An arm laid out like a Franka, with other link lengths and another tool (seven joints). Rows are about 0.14 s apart.
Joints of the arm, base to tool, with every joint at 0 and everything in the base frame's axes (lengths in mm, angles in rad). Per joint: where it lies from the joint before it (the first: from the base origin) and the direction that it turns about. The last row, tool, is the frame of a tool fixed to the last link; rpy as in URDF.
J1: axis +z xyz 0 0 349.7
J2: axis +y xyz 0 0 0
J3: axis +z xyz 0 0 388.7
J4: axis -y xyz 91.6 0 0
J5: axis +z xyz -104.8 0 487.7
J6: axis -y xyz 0 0 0
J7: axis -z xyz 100.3 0 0
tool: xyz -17 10 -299.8 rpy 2.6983 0 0.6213
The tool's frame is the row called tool.
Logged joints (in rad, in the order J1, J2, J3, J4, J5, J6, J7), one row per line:
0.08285 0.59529 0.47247 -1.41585 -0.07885 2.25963 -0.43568
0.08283 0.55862 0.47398 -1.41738 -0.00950 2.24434 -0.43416
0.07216 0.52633 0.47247 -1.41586 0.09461 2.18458 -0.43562
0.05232 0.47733 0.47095 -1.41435 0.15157 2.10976 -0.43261
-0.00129 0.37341 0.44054 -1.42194 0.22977 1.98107 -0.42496
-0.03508 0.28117 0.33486 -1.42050 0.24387 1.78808 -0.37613
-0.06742 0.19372 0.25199 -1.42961 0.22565 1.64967 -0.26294
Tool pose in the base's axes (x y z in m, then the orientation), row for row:
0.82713 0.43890 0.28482 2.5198 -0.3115 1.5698
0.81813 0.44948 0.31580 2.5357 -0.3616 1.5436
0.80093 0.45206 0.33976 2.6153 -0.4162 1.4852
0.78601 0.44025 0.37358 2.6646 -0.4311 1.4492
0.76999 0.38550 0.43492 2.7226 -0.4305 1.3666
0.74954 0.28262 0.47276 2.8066 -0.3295 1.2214
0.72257 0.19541 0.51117 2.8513 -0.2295 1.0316
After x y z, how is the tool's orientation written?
As angles about the fixed x, y, z axes (roll, pitch, yaw), in radians.
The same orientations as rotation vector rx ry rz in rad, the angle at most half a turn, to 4 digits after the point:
2.0548 1.8556 0.9351
2.1112 1.8321 0.9740
2.2267 1.8220 0.9701
2.2873 1.8174 0.9484
2.3775 1.7585 0.8974
2.4865 1.6383 0.6940
2.5988 1.4162 0.5100

